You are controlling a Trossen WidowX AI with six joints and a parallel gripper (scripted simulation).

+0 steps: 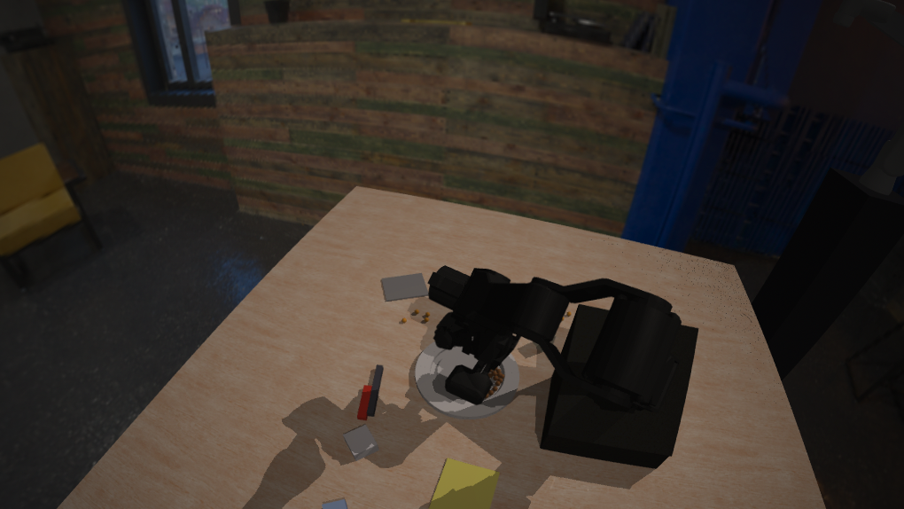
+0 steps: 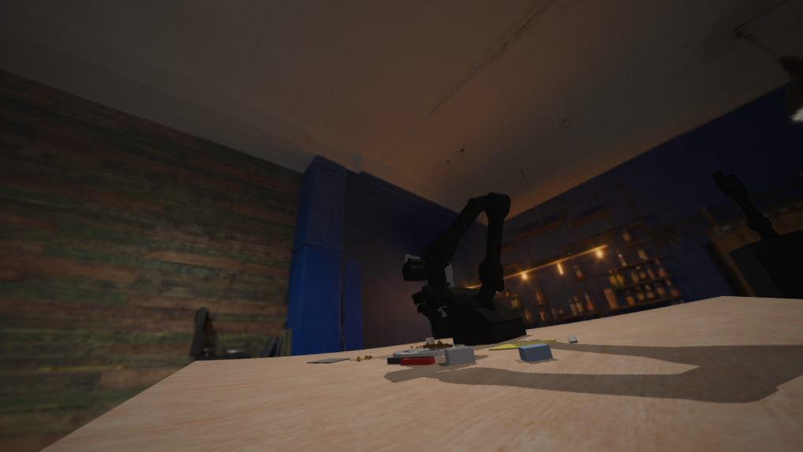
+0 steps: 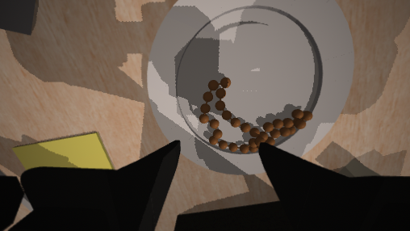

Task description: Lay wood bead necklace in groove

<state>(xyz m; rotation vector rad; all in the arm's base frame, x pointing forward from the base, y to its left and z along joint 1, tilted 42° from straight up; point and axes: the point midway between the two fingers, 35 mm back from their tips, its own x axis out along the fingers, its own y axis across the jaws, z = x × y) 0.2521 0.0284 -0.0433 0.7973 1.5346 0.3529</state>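
Now: gripper tip 4 cm to the left of the round white bead board, 4 cm above it and 3 cm short of it. From my gripper tip the other things lie so: dark bar: 19 cm ahead, 6 cm to the left, 4 cm below; yellow sheet: 20 cm to the left, 4 cm below, 1 cm behind; pale cube: 15 cm to the right, 11 cm behind, 3 cm below.
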